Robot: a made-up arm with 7 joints.
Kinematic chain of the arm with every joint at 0, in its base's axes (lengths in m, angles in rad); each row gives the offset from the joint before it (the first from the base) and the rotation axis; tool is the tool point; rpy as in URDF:
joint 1: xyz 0 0 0.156 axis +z
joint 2: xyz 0 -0.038 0.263 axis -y
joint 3: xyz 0 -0.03 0.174 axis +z
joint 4: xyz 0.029 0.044 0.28 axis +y
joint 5: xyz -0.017 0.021 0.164 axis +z
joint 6: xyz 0 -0.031 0.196 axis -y
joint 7: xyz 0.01 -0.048 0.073 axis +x
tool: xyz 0 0 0 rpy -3.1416 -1.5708 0
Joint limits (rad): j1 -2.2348..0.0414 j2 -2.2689..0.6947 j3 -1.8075..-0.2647 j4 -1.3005..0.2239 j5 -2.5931..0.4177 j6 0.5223..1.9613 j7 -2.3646..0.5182
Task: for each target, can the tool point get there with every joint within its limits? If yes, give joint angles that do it. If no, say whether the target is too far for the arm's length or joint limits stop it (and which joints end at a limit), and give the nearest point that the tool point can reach.
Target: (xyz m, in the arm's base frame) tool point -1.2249 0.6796 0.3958
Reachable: no: too far | nearest point -0.5852 0.3247 0.6535 | short by 0.776 m
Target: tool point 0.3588 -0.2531 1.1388
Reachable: yes | joints -0.8080 -0.4185 -1.1939 -0.1548 -1.8673 1.2148 -0.4146
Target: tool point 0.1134 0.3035 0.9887
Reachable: yes | joints -1.2640 0.0414 -0.6650 -0.9311 -0.8621 1.4756 -1.0805
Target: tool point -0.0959 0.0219 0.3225
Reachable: no: joint limits stop it (at a limit: joint 2, joint 4, joint 6) | nearest point -0.4900 0.1119 0.5679 | short by 0.473 m
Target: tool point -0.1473 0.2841 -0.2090
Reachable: no: joint limits stop it (at a limit: joint 1, joint 2, joint 3, joint 4) | nearest point 0.2096 0.2522 -0.0696 | short by 0.384 m
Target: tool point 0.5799 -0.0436 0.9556
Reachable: yes | joints -0.3247 -0.7373 -0.9348 -0.3724 -2.2024 1.7026 -1.9370
